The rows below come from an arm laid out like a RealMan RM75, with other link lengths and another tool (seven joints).
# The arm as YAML. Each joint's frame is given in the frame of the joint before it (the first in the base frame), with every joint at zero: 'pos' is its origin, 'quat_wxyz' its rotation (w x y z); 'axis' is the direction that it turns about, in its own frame. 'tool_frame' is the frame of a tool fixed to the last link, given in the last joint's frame.
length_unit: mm
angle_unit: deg
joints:
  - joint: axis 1
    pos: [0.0, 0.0, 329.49]
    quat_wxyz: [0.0, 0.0, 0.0, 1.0]
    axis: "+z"
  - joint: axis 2
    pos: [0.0, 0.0, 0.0]
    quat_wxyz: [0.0, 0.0, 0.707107, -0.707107]
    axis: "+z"
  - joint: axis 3
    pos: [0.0, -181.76, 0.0]
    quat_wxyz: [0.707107, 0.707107, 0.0, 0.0]
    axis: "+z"
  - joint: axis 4
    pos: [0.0, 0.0, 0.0]
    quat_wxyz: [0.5, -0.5, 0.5, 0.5]
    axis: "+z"
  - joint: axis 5
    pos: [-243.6, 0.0, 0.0]
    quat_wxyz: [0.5, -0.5, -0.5, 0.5]
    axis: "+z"
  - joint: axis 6
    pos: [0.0, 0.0, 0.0]
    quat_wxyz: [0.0, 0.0, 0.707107, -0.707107]
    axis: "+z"
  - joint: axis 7
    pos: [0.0, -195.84, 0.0]
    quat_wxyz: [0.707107, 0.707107, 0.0, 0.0]
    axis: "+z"
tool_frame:
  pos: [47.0, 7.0, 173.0]
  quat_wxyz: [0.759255, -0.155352, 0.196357, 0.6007]
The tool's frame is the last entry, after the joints.
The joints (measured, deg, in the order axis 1, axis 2, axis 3, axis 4, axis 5, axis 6, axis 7), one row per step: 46.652, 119.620, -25.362, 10.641, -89.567, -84.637, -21.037; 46.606, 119.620, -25.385, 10.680, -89.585, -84.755, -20.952; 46.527, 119.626, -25.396, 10.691, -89.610, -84.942, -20.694; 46.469, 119.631, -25.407, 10.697, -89.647, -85.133, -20.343; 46.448, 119.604, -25.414, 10.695, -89.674, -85.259, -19.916; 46.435, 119.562, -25.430, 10.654, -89.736, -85.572, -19.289; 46.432, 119.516, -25.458, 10.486, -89.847, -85.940, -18.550; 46.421, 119.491, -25.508, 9.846, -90.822, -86.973, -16.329; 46.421, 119.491, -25.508, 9.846, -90.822, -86.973, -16.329; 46.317, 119.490, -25.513, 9.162, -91.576, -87.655, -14.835; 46.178, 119.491, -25.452, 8.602, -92.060, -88.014, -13.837; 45.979, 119.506, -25.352, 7.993, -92.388, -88.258, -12.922; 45.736, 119.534, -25.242, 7.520, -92.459, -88.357, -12.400; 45.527, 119.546, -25.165, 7.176, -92.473, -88.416, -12.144; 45.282, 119.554, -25.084, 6.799, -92.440, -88.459, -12.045; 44.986, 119.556, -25.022, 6.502, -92.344, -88.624, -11.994; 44.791, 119.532, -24.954, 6.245, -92.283, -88.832, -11.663; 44.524, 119.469, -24.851, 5.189, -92.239, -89.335, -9.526
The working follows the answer.
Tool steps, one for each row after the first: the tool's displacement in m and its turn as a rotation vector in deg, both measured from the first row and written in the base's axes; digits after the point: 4 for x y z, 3 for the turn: -0.0002, -0.0007, 0.0000, -0.106, 0.124, 0.007; -0.0005, -0.0015, 0.0003, -0.311, 0.381, -0.037; -0.0010, -0.0025, 0.0004, -0.589, 0.681, -0.086; -0.0014, -0.0030, 0.0006, -0.892, 0.954, -0.180; -0.0026, -0.0041, 0.0014, -1.312, 1.410, -0.179; -0.0040, -0.0052, 0.0025, -1.745, 1.865, -0.093; -0.0091, -0.0112, 0.0027, -3.427, 2.853, 0.538; -0.0091, -0.0112, 0.0027, -3.427, 2.853, 0.538; -0.0115, -0.0147, 0.0034, -4.441, 3.336, 0.990; -0.0121, -0.0161, 0.0042, -5.001, 3.582, 1.147; -0.0116, -0.0162, 0.0056, -5.359, 3.797, 1.106; -0.0102, -0.0149, 0.0074, -5.372, 3.945, 0.883; -0.0088, -0.0138, 0.0089, -5.260, 3.997, 0.712; -0.0069, -0.0121, 0.0108, -4.966, 3.970, 0.545; -0.0052, -0.0108, 0.0132, -4.661, 4.062, 0.382; -0.0044, -0.0100, 0.0153, -4.602, 4.303, 0.237; -0.0039, -0.0080, 0.0206, -5.255, 5.213, -0.209
Tool pose at each row, in the base's axes (x y z in m, rotation vector in deg; rounded; the steps above come from the unrounded poses): 0.0092, 0.4580, -0.0911, -155.907, 56.126, 53.348; 0.0090, 0.4573, -0.0911, -155.974, 56.216, 53.503; 0.0086, 0.4564, -0.0908, -156.058, 56.467, 53.822; 0.0081, 0.4555, -0.0906, -156.186, 56.785, 54.184; 0.0078, 0.4550, -0.0905, -156.307, 57.176, 54.494; 0.0066, 0.4539, -0.0897, -156.551, 57.564, 55.062; 0.0051, 0.4528, -0.0886, -156.871, 57.853, 55.641; 0.0001, 0.4468, -0.0883, -158.499, 58.463, 56.809; 0.0001, 0.4468, -0.0883, -158.499, 58.463, 56.809; -0.0024, 0.4432, -0.0877, -159.558, 58.717, 57.362; -0.0029, 0.4418, -0.0869, 159.963, -58.934, -57.581; -0.0025, 0.4418, -0.0855, 159.502, -59.045, -57.567; -0.0010, 0.4430, -0.0837, 159.322, -59.377, -57.751; 0.0004, 0.4442, -0.0822, 159.329, -59.614, -57.912; 0.0022, 0.4459, -0.0802, -159.494, 59.802, 58.104; 0.0039, 0.4471, -0.0779, -159.098, 59.800, 58.284; 0.0047, 0.4479, -0.0757, -158.879, 59.984, 58.630; 0.0053, 0.4499, -0.0704, 158.122, -60.941, -59.486

